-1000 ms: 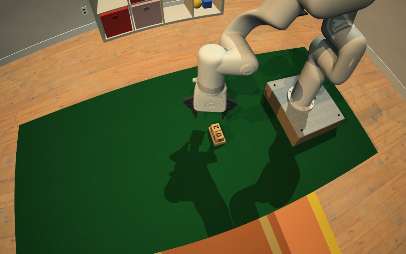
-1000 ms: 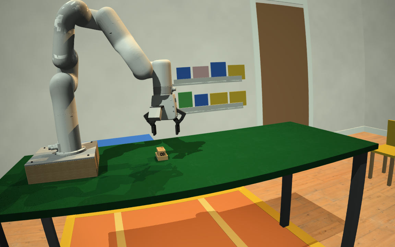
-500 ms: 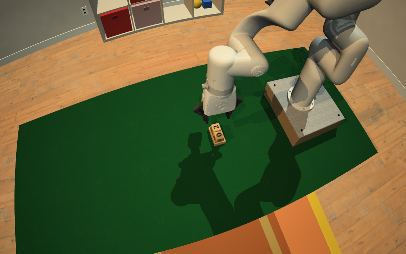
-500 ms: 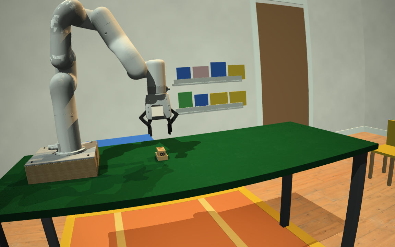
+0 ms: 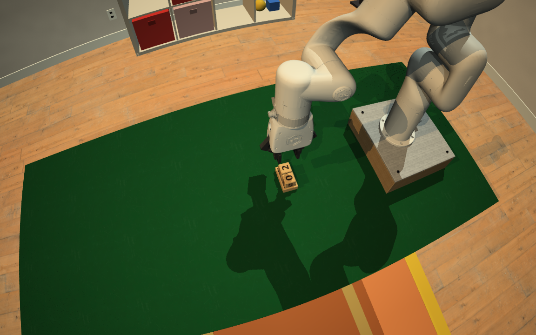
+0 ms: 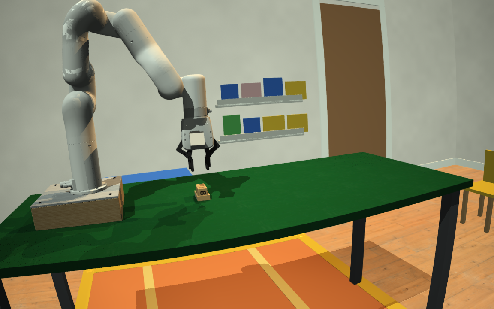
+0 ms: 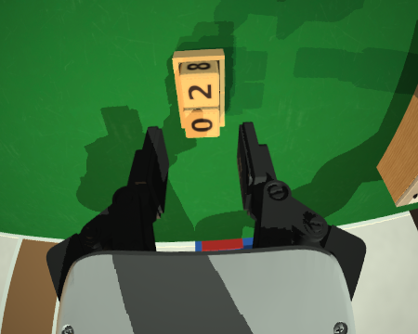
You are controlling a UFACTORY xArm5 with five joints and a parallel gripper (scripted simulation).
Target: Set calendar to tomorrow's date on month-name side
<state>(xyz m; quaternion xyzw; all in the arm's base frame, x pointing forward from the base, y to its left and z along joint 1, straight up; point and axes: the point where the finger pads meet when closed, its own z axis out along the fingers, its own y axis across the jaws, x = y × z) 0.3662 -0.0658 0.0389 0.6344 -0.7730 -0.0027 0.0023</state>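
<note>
Right now my hand is 10 mm short of the date cube, 30 mm to the right of it and 90 mm above it. From my hand the other things lie so: wooden tray 20 mm to the left, 110 mm below.
</note>
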